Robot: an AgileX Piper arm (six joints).
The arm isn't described. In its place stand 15 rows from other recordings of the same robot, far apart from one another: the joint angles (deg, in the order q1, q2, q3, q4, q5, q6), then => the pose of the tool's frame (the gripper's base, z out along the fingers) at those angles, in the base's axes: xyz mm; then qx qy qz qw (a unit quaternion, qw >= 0).
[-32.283, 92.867, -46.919, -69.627, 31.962, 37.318] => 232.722 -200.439 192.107 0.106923 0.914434 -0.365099 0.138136
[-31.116, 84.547, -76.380, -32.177, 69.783, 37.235] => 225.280 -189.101 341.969 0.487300 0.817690 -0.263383 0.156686
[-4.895, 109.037, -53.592, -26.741, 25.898, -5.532] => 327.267 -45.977 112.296 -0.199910 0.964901 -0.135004 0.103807
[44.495, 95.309, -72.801, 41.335, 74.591, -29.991] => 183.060 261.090 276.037 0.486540 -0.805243 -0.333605 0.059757
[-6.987, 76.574, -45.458, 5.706, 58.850, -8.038] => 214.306 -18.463 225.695 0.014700 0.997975 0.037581 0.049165
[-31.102, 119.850, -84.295, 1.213, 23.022, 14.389] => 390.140 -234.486 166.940 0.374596 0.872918 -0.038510 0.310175
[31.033, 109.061, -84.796, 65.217, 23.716, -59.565] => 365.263 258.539 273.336 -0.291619 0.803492 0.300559 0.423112
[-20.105, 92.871, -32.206, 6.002, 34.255, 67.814] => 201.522 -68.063 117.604 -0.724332 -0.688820 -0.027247 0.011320
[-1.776, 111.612, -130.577, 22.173, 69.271, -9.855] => 422.363 19.040 434.308 -0.069349 0.905012 0.153421 0.390647
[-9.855, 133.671, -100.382, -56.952, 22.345, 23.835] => 506.693 -117.456 144.603 -0.099138 0.894788 -0.280798 0.332686
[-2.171, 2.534, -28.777, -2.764, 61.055, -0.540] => 1.333 -3.893 277.737 0.012794 0.864874 -0.035964 0.500536
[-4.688, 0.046, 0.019, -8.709, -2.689, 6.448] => 55.628 -3.913 217.319 0.011334 0.658663 -0.043198 0.751112
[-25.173, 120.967, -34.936, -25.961, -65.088, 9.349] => 303.605 -102.770 74.720 0.041551 0.801733 0.023885 0.595758
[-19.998, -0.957, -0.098, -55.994, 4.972, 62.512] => 49.114 -24.832 210.361 0.183391 0.661783 -0.109149 0.718678
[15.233, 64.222, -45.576, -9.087, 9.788, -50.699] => 236.411 61.846 320.276 -0.502018 0.667695 -0.218138 0.504557
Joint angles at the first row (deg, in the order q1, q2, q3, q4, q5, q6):
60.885, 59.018, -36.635, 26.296, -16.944, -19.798
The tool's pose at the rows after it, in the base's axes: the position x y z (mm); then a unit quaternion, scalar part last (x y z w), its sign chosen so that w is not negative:
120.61 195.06 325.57 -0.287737 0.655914 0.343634 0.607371
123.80 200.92 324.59 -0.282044 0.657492 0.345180 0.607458
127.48 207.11 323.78 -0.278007 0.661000 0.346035 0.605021
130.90 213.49 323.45 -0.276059 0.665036 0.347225 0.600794
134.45 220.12 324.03 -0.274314 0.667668 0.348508 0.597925
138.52 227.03 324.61 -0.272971 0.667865 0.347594 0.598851
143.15 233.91 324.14 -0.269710 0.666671 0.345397 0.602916
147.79 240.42 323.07 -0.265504 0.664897 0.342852 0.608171
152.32 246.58 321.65 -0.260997 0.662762 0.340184 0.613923
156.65 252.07 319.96 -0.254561 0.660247 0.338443 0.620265
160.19 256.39 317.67 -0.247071 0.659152 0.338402 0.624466
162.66 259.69 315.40 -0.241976 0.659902 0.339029 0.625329
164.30 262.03 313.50 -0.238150 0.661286 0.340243 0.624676
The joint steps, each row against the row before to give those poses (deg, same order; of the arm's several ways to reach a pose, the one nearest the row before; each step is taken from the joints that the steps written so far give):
0.712, 1.463, -0.088, 0.192, -2.193, 0.622
0.216, 1.681, -0.701, 0.160, -1.242, 0.588
0.024, 1.732, -0.974, 0.119, -0.545, 0.582
0.002, 1.651, -1.174, 0.042, 0.012, 0.564
-0.002, 1.647, -1.364, -0.003, 0.015, 0.467
0.000, 1.774, -1.379, 0.002, -0.488, 0.072
-0.001, 1.918, -1.177, 0.022, -1.233, 0.003
0.002, 1.890, -1.029, 0.049, -1.523, -0.007
0.000, 1.833, -0.939, 0.039, -1.627, 0.002
-0.002, 1.725, -0.781, 0.036, -1.857, 0.204
0.002, 1.449, -0.505, 0.045, -1.674, 0.533
-0.001, 1.080, -0.369, 0.027, -0.953, 0.555
0.000, 0.758, -0.243, -0.001, -0.548, 0.559

